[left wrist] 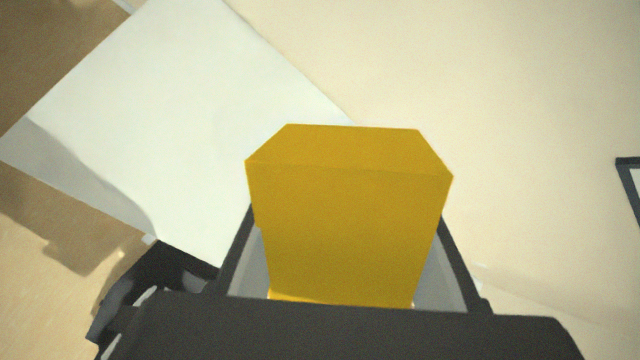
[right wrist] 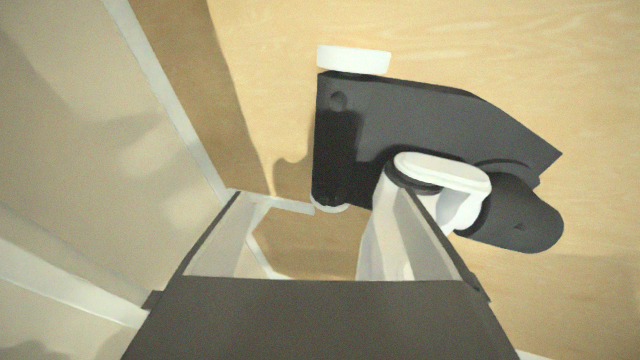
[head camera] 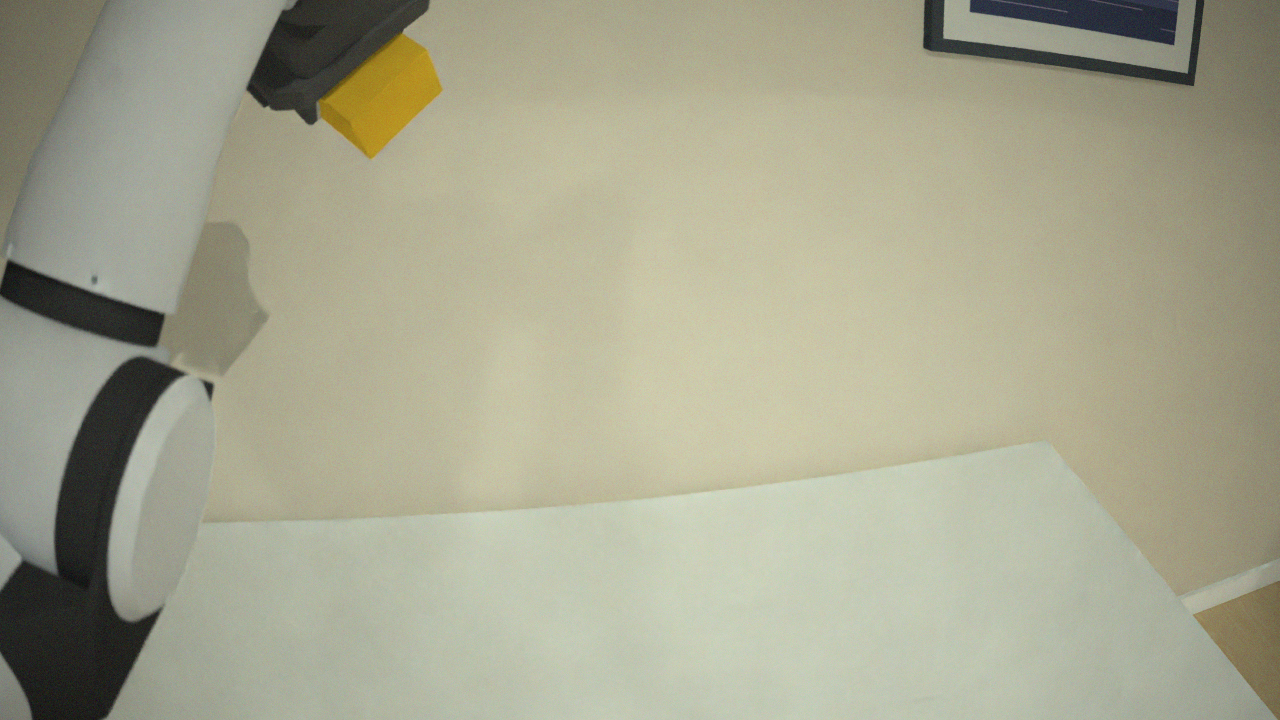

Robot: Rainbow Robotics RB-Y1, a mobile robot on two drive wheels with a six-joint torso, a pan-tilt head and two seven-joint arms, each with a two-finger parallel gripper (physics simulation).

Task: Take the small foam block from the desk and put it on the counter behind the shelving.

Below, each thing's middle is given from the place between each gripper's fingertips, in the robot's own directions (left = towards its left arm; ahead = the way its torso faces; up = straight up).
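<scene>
The yellow foam block (head camera: pixel 373 103) is 1 cm above my left hand, 1 cm to the right of it and 2 cm behind it. Counted from my right hand, the yellow foam block is 850 mm above it, 390 mm to the left of it and 460 mm ahead of it. By its middle, the yellow foam block is nearer to my left hand than to my right hand.
</scene>
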